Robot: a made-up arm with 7 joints.
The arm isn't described. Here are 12 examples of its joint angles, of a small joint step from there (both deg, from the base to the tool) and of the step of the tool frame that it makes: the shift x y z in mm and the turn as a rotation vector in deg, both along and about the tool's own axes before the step.
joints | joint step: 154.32 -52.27 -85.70 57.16 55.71 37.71 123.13 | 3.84 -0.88 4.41 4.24 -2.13 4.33 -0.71
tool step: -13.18 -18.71 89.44 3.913 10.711 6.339
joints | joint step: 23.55 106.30 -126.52 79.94 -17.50 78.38 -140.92 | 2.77 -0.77 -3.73 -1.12 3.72 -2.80 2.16
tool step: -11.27 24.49 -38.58 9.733 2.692 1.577
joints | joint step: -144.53 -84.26 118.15 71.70 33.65 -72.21 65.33 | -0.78 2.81 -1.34 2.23 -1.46 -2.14 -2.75
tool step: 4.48 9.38 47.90 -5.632 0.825 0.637
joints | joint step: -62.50 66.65 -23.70 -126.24 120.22 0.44 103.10 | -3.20 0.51 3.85 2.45 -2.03 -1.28 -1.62
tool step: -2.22 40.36 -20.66 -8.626 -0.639 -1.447
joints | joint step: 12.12 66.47 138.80 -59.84 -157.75 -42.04 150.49 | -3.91 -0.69 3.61 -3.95 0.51 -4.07 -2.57
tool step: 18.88 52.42 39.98 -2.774 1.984 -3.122
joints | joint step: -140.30 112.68 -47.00 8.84 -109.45 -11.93 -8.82 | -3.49 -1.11 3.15 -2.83 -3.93 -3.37 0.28
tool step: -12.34 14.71 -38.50 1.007 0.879 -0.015
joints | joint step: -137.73 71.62 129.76 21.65 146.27 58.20 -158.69 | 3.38 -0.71 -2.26 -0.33 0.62 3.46 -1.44
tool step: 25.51 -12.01 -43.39 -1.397 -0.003 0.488
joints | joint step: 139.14 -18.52 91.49 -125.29 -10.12 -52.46 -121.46 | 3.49 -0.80 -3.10 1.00 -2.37 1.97 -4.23
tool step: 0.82 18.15 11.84 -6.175 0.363 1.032
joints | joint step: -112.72 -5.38 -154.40 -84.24 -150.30 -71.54 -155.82 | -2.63 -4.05 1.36 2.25 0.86 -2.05 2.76
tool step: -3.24 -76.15 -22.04 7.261 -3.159 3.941
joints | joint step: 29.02 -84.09 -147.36 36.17 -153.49 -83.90 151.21 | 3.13 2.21 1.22 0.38 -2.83 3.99 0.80
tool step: -30.73 40.74 24.08 -1.667 0.842 4.682
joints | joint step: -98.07 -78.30 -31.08 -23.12 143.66 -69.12 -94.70 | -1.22 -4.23 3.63 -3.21 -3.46 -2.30 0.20
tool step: 64.91 58.61 48.94 3.831 3.409 -4.811
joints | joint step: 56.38 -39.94 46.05 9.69 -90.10 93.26 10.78 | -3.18 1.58 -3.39 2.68 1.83 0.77 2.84
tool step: -25.87 38.75 -19.75 -0.124 0.385 5.045
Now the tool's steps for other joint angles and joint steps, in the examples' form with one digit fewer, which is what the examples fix.
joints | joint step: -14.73 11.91 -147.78 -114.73 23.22 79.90 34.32 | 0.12 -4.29 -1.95 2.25 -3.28 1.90 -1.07
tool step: -8.5 -69.2 -13.1 2.35 -1.88 9.22
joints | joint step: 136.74 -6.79 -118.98 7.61 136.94 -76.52 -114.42 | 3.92 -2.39 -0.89 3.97 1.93 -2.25 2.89
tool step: -61.7 -40.1 -13.0 5.03 -5.85 5.21
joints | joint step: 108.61 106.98 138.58 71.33 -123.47 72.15 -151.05 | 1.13 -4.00 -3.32 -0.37 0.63 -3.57 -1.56
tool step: 9.9 -48.9 -19.6 -4.56 -3.82 3.92
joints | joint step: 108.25 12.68 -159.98 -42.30 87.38 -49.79 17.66 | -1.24 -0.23 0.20 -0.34 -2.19 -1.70 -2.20
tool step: 5.1 6.9 -8.3 -4.38 -1.29 -0.57
